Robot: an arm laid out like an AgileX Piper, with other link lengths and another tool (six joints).
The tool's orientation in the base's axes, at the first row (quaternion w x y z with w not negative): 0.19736, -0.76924, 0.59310, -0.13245
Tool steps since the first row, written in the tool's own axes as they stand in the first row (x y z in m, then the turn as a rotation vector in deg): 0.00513, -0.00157, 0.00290, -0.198, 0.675, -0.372; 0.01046, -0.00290, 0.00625, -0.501, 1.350, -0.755; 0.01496, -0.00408, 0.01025, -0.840, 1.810, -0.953; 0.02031, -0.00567, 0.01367, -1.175, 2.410, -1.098; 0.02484, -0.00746, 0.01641, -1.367, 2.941, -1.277; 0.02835, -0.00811, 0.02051, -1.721, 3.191, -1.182; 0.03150, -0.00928, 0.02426, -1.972, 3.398, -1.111; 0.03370, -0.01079, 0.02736, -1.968, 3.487, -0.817; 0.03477, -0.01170, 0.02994, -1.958, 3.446, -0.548
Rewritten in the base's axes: 0.00396, -0.00418, -0.00200, -0.795, -0.011, 0.025; 0.00797, -0.00854, -0.00452, -1.623, 0.078, 0.063; 0.01191, -0.01204, -0.00767, -2.194, 0.275, 0.037; 0.01617, -0.01635, -0.01013, -2.861, 0.446, -0.101; 0.02010, -0.01993, -0.01187, -3.446, 0.489, -0.181; 0.02337, -0.02257, -0.01532, -3.712, 0.790, -0.370; 0.02684, -0.02481, -0.01820, -3.925, 0.997, -0.520; 0.03007, -0.02615, -0.02032, -3.872, 1.017, -0.822; 0.03226, -0.02660, -0.02222, -3.716, 1.056, -1.042
